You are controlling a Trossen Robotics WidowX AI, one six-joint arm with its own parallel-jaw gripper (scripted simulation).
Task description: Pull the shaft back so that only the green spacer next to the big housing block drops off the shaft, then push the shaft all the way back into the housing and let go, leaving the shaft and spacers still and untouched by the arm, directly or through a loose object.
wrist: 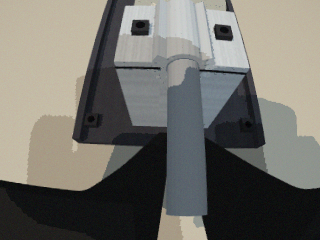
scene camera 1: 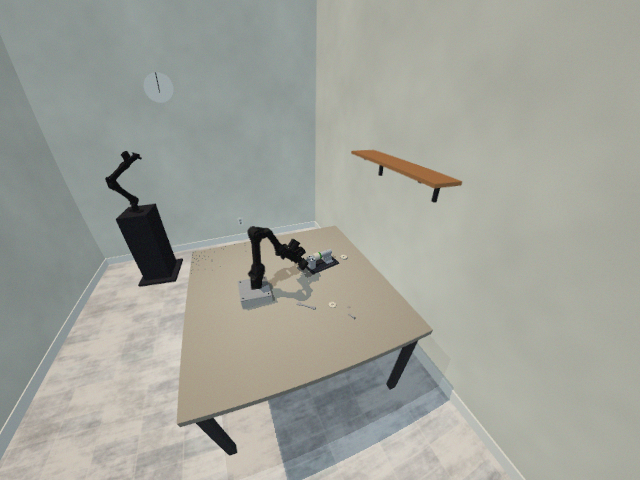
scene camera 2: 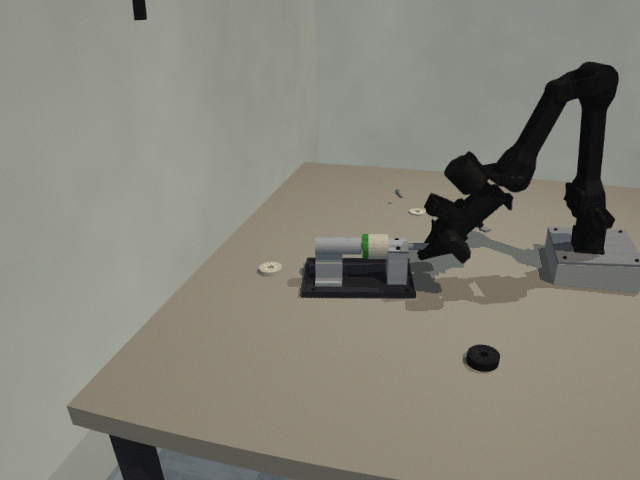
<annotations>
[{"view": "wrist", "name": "my gripper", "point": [178, 141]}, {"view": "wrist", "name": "grey shaft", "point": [186, 187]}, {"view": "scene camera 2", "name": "my gripper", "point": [418, 256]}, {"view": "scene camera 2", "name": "black ring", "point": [476, 356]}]
</annotations>
